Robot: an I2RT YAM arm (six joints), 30 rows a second.
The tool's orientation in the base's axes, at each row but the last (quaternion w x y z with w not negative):
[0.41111 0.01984 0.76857 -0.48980]
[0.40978 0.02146 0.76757 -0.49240]
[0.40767 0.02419 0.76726 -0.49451]
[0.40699 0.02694 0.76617 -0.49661]
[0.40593 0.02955 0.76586 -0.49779]
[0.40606 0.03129 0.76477 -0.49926]
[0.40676 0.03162 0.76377 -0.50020]
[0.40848 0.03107 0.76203 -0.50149]
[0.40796 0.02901 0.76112 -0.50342]
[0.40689 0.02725 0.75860 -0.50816]
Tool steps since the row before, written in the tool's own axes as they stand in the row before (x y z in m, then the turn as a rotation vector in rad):
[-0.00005 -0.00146 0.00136 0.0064 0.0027 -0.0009]
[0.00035 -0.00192 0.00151 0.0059 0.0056 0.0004]
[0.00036 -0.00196 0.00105 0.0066 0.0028 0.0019]
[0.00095 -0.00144 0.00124 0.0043 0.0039 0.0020]
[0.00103 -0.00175 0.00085 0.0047 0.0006 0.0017]
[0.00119 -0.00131 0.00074 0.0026 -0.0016 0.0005]
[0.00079 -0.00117 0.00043 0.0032 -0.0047 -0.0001]
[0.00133 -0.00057 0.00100 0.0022 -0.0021 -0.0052]
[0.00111 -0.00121 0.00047 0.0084 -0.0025 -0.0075]
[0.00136 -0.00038 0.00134 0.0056 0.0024 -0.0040]
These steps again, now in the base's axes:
[0.00023 -0.00179 0.00086 -0.0036 -0.0003 -0.0060]
[-0.00015 -0.00228 0.00092 -0.0012 0.0004 -0.0080]
[-0.00047 -0.00195 0.00103 -0.0020 -0.0025 -0.0067]
[-0.00054 -0.00204 0.00023 0.0001 -0.0012 -0.0060]
[-0.00097 -0.00192 0.00047 -0.0019 -0.0027 -0.0038]
[-0.00095 -0.00166 0.00006 -0.0022 -0.0021 -0.0006]
[-0.00081 -0.00121 0.00028 -0.0043 -0.0034 0.0014]
[-0.00055 -0.00155 -0.00061 -0.0055 0.0023 0.0010]
[-0.00101 -0.00137 0.00010 -0.0112 0.0016 -0.0024]
[-0.00029 -0.00175 -0.00080 -0.0050 0.0022 -0.0048]

